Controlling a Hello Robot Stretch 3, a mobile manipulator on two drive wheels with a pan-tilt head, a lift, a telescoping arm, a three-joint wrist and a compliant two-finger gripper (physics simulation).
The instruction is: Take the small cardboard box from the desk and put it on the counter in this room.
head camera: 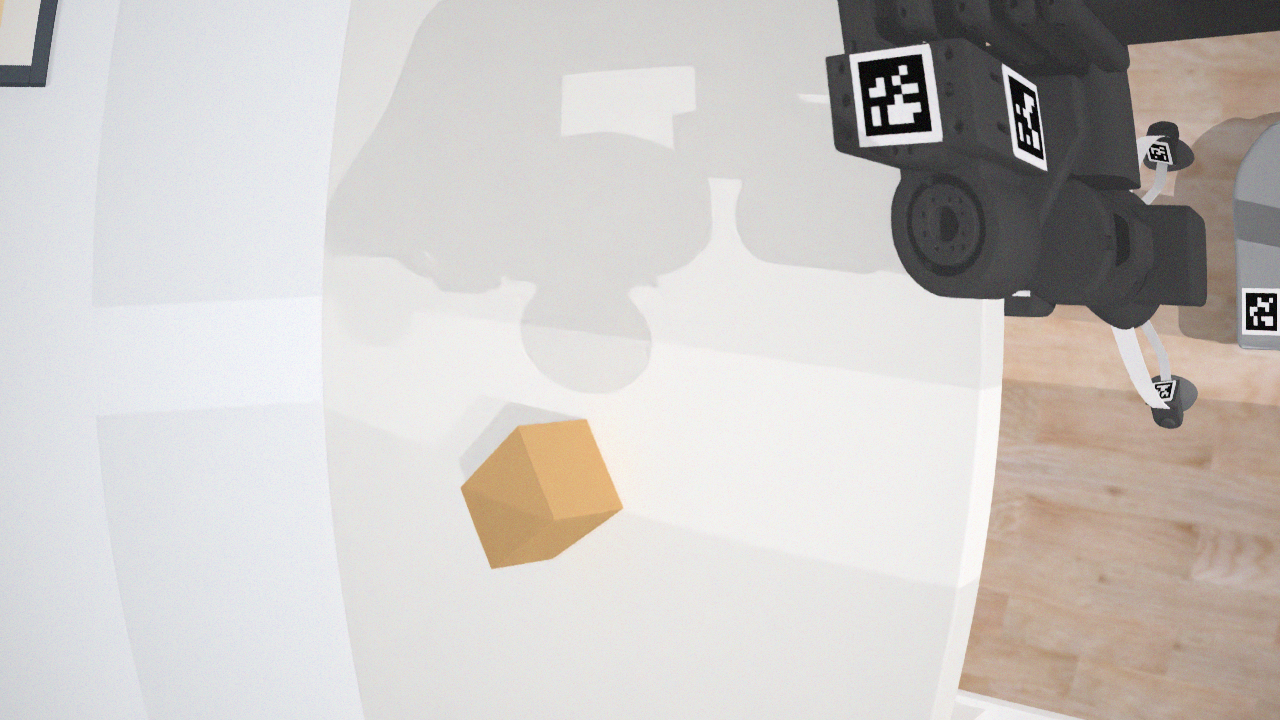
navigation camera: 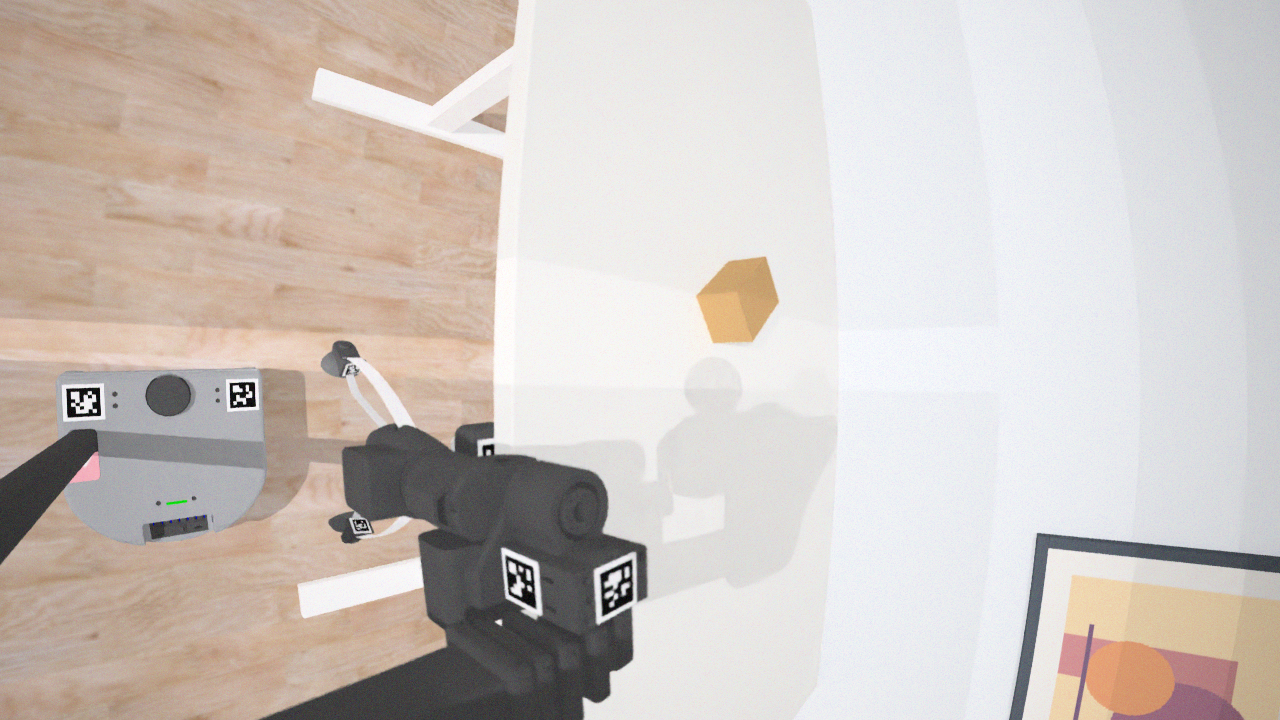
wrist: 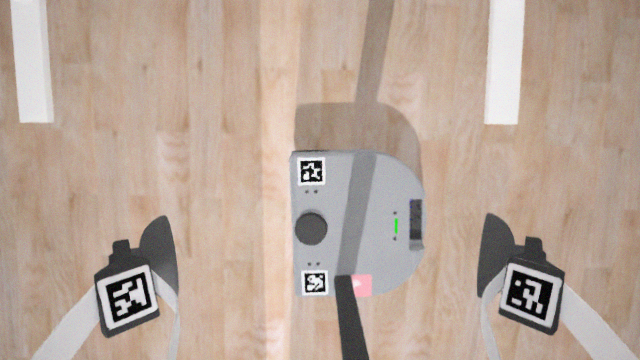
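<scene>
The small cardboard box [head camera: 546, 492] [navigation camera: 738, 300], plain orange-brown, sits on the white desk [head camera: 760, 465] [navigation camera: 617, 179]. It stands nearer the wall side than the desk's open edge. My gripper [head camera: 1168, 274] [navigation camera: 346, 443] [wrist: 326, 244] is open, with its two fingers wide apart and no object between them. It shows beyond the desk's open edge, over the floor, pointing down and well away from the box. The wrist body partly overlaps the desk edge in the head and navigation views. The counter does not show in these views.
My grey base [head camera: 1262, 179] [navigation camera: 214, 483] [wrist: 385, 200] stands on the wooden floor [head camera: 1118, 537] [navigation camera: 179, 223] [wrist: 215, 175] below the gripper. White desk legs [navigation camera: 358, 586] [wrist: 504, 65] reach out over the floor. A white wall [head camera: 179, 358] [navigation camera: 913, 268] with a framed picture [navigation camera: 1129, 676] borders the desk's far side.
</scene>
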